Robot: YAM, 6 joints.
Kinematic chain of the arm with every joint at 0, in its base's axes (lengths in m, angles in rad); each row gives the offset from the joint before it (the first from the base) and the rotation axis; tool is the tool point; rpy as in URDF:
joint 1: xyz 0 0 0.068 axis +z
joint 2: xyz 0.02 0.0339 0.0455 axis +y
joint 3: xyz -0.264 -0.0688 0 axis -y
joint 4: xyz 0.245 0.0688 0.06 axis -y
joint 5: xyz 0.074 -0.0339 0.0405 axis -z
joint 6: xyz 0.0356 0 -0.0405 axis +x
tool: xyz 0 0 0 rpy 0 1.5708 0
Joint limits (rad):
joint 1: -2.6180..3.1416
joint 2: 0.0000..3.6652
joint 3: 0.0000..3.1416
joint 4: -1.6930..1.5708
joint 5: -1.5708..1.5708
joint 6: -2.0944..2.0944
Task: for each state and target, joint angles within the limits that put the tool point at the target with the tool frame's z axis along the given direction. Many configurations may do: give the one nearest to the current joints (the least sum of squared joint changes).
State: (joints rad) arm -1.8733 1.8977 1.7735 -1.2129 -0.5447 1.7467
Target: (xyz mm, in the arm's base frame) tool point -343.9 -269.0 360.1 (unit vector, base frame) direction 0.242 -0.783 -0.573
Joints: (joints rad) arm -2.5417 2.2158 2.4905 -1.4454 -0.8993 1.7467
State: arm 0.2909 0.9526 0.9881 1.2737 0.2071 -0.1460
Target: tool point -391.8 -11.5 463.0 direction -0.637 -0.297 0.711
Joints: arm 0.0025 0.1100 1.7522 0.6598 0.3000 -0.1460
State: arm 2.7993 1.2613 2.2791 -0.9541 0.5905 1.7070
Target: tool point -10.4 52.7 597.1 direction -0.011 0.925 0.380
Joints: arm 2.0394 0.9019 1.8309 -0.4998 0.4202 1.7070
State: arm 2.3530 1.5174 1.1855 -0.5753 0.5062 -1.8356
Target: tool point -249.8 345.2 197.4 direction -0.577 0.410 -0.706
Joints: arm 2.1771 1.9335 1.3541 -0.2353 -0.2430 -1.8356
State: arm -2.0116 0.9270 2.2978 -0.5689 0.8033 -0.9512
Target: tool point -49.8 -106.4 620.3 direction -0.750 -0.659 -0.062
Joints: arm -1.8425 1.4764 2.7388 -1.3364 0.5769 -0.9512
